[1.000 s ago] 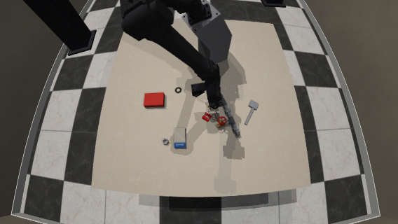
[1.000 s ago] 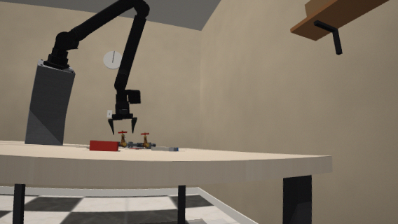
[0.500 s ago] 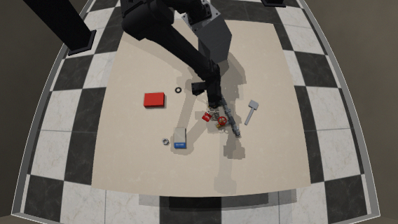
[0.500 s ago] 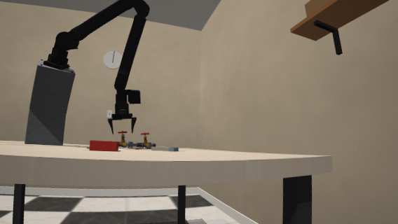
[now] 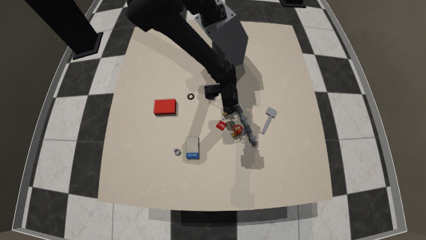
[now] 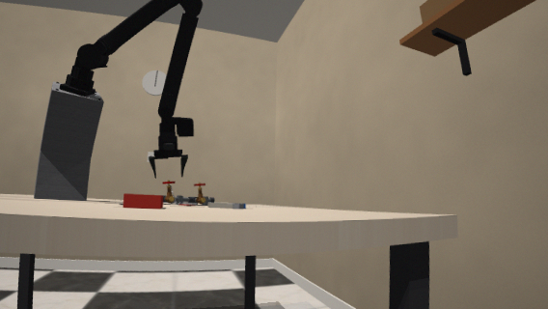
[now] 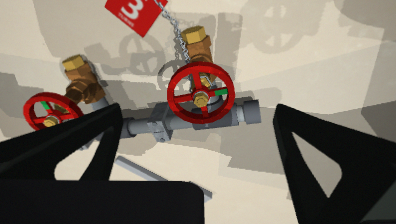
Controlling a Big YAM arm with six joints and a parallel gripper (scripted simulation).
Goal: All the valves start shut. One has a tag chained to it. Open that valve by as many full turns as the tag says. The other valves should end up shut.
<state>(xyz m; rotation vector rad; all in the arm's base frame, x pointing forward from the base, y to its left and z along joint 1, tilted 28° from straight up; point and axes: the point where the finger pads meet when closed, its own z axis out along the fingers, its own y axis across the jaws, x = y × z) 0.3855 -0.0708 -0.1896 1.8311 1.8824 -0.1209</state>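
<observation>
My gripper is now 60 mm short of the red tag, 50 mm to the left of it and 100 mm above it. The rest, counted from my hand: blue box: 160 mm ahead, 210 mm to the right, 100 mm below; then red block: 80 mm behind, 340 mm to the right, 90 mm below; then grey hammer-like tool: 70 mm ahead, 230 mm to the left, 100 mm below.
</observation>
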